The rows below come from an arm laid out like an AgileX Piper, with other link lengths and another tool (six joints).
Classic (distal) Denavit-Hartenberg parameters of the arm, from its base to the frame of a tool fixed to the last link. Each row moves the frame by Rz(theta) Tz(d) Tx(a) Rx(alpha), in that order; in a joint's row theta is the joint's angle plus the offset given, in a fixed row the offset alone. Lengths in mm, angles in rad.
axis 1: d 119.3, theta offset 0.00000, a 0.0, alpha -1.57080
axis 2: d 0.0, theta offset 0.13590, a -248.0, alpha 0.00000
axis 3: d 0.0, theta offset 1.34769, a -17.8, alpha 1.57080
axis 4: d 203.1, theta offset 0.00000, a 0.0, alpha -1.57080
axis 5: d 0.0, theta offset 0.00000, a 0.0, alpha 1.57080
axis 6: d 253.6, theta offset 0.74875, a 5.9, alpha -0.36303
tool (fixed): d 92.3, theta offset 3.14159, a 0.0, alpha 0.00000
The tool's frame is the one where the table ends.
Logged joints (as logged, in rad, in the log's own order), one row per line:
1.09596 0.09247 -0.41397 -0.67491 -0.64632 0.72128
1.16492 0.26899 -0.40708 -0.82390 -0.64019 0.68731
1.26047 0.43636 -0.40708 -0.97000 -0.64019 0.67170
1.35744 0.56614 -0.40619 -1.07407 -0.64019 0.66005
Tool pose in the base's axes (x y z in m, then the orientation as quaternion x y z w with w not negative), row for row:
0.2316 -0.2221 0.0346 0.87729 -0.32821 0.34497 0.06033
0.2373 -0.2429 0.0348 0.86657 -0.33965 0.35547 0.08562
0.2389 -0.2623 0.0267 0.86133 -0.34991 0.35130 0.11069
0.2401 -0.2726 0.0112 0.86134 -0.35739 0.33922 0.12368
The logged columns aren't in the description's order. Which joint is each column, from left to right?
Columns, left to right: axis 2, axis 6, axis 1, axis 4, axis 3, axis 5.
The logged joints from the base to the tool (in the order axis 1, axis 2, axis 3, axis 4, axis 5, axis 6), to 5 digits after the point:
-0.41397 1.09596 -0.64632 -0.67491 0.72128 0.09247
-0.40708 1.16492 -0.64019 -0.82390 0.68731 0.26899
-0.40708 1.26047 -0.64019 -0.97000 0.67170 0.43636
-0.40619 1.35744 -0.64019 -1.07407 0.66005 0.56614

